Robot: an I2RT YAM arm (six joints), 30 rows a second.
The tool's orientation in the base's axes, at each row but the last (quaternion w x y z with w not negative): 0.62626 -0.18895 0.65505 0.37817; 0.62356 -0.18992 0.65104 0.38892; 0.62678 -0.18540 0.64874 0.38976; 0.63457 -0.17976 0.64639 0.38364; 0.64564 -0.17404 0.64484 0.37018; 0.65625 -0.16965 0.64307 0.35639; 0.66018 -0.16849 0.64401 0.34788; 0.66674 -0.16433 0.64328 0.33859; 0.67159 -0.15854 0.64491 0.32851; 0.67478 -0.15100 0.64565 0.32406
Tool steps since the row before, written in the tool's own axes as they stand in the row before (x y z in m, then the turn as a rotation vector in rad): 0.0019 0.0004 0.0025 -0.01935 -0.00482 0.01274; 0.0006 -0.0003 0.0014 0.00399 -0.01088 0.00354; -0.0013 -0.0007 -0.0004 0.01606 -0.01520 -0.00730; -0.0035 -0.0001 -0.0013 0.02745 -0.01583 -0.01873; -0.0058 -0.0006 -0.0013 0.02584 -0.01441 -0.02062; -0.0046 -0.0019 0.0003 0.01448 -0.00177 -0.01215; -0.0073 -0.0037 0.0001 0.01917 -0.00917 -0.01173; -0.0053 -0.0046 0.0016 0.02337 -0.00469 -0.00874; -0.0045 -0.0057 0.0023 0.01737 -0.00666 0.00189; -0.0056 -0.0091 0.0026 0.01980 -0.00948 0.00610
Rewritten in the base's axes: 0.0011 0.0025 -0.0016 0.01490 0.00185 0.01829; 0.0011 0.0010 -0.0005 0.00972 -0.00322 -0.00648; 0.0004 -0.0011 0.0010 0.00386 -0.01094 -0.02019; -0.0004 -0.0019 0.0032 -0.00496 -0.01672 -0.03241; 0.0001 -0.0028 0.0053 -0.00712 -0.01751 -0.03071; 0.0019 -0.0023 0.0040 -0.00875 -0.00588 -0.01579; 0.0031 -0.0043 0.0062 -0.00377 -0.00965 -0.02195; 0.0045 -0.0035 0.0043 -0.00475 -0.00347 -0.02470; 0.0056 -0.0038 0.0034 0.00491 0.00043 -0.01804; 0.0080 -0.0065 0.0038 0.00985 0.00154 -0.02049
